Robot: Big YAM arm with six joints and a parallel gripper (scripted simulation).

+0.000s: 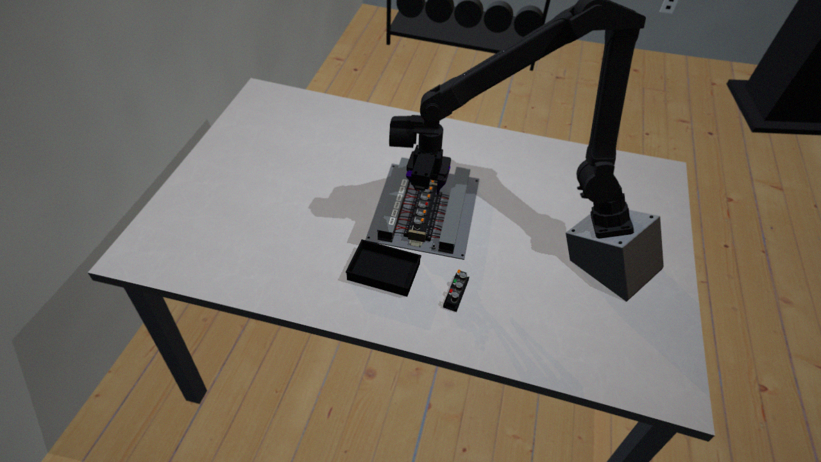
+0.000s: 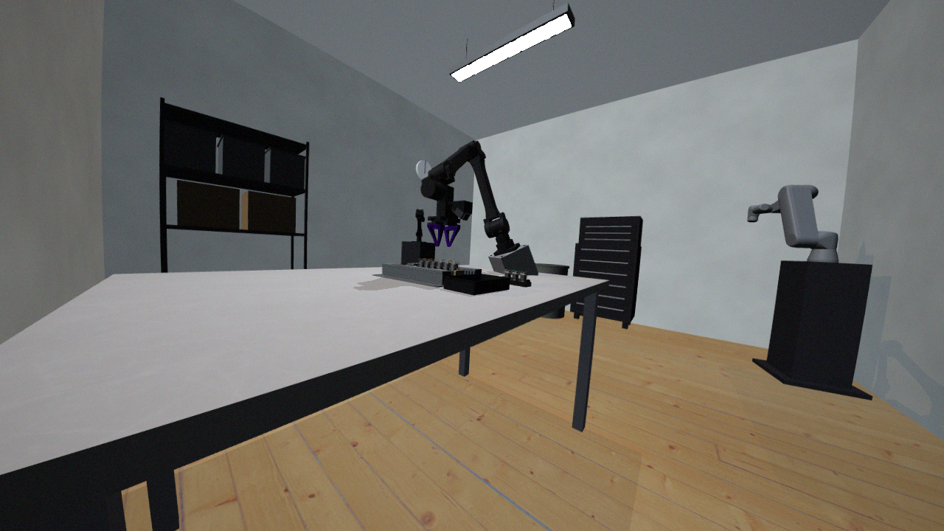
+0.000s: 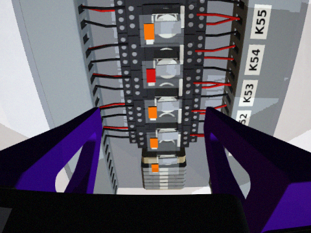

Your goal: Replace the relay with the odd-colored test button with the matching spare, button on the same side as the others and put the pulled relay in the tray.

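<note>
The grey panel lies 12 cm below my hand and 5 cm to the right of it.
</note>
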